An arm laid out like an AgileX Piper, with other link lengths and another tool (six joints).
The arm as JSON. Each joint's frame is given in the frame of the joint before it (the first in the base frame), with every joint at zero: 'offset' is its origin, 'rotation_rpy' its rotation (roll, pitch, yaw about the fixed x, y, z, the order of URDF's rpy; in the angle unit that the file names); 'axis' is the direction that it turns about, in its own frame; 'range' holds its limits. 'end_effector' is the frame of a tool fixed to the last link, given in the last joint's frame.
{
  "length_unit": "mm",
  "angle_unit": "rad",
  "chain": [
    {
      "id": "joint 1",
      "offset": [
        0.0,
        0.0,
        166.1
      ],
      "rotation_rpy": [
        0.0,
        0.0,
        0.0
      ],
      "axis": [
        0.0,
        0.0,
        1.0
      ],
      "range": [
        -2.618,
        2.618
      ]
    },
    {
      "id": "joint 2",
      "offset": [
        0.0,
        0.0,
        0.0
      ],
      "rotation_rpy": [
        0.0,
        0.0,
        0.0
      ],
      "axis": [
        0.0,
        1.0,
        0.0
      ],
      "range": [
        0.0,
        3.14
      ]
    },
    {
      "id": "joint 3",
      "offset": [
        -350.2,
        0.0,
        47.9
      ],
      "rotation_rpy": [
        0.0,
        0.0,
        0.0
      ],
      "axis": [
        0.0,
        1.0,
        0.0
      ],
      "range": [
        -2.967,
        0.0
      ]
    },
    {
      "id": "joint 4",
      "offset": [
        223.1,
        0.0,
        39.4
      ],
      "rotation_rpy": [
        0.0,
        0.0,
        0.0
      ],
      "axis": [
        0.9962,
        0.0,
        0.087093
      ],
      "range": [
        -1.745,
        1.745
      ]
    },
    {
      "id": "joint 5",
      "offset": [
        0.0,
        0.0,
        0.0
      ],
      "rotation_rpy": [
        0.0,
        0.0,
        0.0
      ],
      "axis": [
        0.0,
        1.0,
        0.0
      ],
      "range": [
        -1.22,
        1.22
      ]
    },
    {
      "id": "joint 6",
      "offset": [
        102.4,
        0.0,
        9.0
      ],
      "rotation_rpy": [
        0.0,
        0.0,
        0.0
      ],
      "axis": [
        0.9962,
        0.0,
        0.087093
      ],
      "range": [
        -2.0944,
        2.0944
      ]
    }
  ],
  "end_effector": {
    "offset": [
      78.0,
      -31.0,
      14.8
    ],
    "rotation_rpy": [
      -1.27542,
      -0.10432,
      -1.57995
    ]
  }
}
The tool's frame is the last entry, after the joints.
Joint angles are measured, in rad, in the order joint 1, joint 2, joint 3, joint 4, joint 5, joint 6. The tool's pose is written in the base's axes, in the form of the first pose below.
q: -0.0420, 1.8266, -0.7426, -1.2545, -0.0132, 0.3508
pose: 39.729 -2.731 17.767 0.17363 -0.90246 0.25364 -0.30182
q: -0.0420, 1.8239, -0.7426, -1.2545, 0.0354, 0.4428
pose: 39.320 -3.818 17.682 0.16175 -0.88890 0.30221 -0.30390
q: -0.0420, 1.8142, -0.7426, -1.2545, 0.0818, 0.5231
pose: 38.882 -4.817 17.928 0.15027 -0.87358 0.34368 -0.31010
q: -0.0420, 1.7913, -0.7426, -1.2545, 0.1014, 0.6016
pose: 38.567 -5.342 18.735 0.15379 -0.85392 0.37885 -0.32193
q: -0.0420, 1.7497, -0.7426, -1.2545, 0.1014, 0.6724
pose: 38.309 -5.504 20.273 0.16982 -0.83117 0.40557 -0.34034
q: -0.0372, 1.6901, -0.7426, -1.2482, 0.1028, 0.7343
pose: 37.898 -5.479 22.466 0.19024 -0.80563 0.42667 -0.36431
